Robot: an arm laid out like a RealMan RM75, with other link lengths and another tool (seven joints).
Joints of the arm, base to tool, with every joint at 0 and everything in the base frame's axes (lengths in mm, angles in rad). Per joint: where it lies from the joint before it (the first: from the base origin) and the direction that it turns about. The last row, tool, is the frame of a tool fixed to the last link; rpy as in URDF.
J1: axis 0 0 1 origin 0 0 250.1
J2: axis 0 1 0 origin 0 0 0
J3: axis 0 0 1 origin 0 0 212.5
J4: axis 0 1 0 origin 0 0 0
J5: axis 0 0 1 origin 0 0 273
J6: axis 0 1 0 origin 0 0 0
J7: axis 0 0 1 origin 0 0 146.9
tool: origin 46 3 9 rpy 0 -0.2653 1.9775
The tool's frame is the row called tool.
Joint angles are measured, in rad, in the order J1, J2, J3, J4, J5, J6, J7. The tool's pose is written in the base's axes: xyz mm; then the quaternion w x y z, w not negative. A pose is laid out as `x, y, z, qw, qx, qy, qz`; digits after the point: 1 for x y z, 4 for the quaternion.
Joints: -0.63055, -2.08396, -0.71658, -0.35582, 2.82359, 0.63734, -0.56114
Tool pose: -196.1, 390.7, -127.6, 0.4302, -0.6799, 0.5392, 0.2488
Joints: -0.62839, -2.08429, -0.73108, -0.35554, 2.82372, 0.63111, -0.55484
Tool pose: -197.7, 392.7, -125.7, 0.4322, -0.6800, 0.5350, 0.2541
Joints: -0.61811, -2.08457, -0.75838, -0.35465, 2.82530, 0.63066, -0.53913
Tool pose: -201.7, 394.6, -121.5, 0.4382, -0.6788, 0.5277, 0.2622
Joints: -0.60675, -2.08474, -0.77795, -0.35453, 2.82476, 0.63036, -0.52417
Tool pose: -206.0, 395.0, -118.3, 0.4421, -0.6781, 0.5217, 0.2695
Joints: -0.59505, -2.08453, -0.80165, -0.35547, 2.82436, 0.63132, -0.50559
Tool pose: -210.1, 395.9, -114.4, 0.4475, -0.6761, 0.5156, 0.2772
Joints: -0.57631, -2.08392, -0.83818, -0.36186, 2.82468, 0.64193, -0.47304
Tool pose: -213.6, 396.7, -107.9, 0.4594, -0.6700, 0.5085, 0.2854
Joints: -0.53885, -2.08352, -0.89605, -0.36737, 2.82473, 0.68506, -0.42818
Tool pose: -221.0, 395.3, -94.9, 0.4849, -0.6595, 0.4933, 0.2942
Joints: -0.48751, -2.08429, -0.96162, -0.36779, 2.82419, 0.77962, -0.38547
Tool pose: -229.9, 389.0, -75.5, 0.5267, -0.6416, 0.4718, 0.2972
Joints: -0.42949, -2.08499, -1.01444, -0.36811, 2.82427, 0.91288, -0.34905
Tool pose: -237.1, 376.1, -53.7, 0.5767, -0.6138, 0.4526, 0.2929
